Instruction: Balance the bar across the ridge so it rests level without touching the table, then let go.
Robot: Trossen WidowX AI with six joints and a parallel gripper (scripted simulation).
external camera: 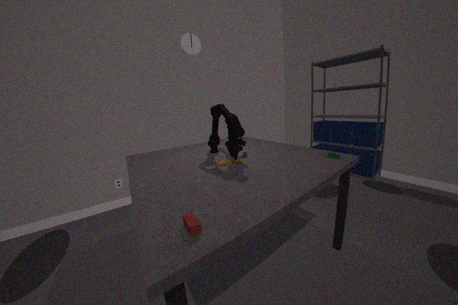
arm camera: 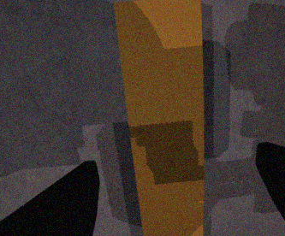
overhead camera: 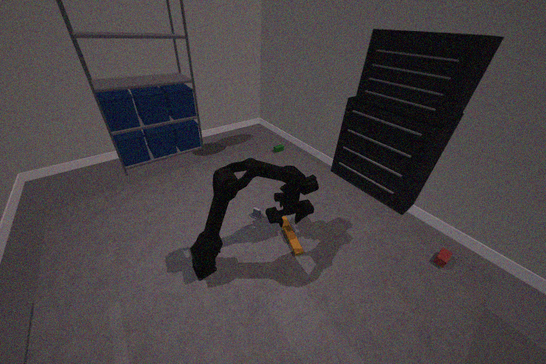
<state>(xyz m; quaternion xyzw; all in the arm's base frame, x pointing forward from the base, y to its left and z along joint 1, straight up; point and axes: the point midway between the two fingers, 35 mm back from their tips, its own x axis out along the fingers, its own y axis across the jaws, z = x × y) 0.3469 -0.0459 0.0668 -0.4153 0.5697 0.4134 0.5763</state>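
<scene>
My gripper tip is 3 cm to the left of the orange bar, 2 cm above it and 1 cm past it. From my gripper tip the other things lie so: red block (45 cm to the right, 39 cm ahead, 2 cm below); then green block (55 cm to the left, 39 cm ahead, 2 cm below).
</scene>
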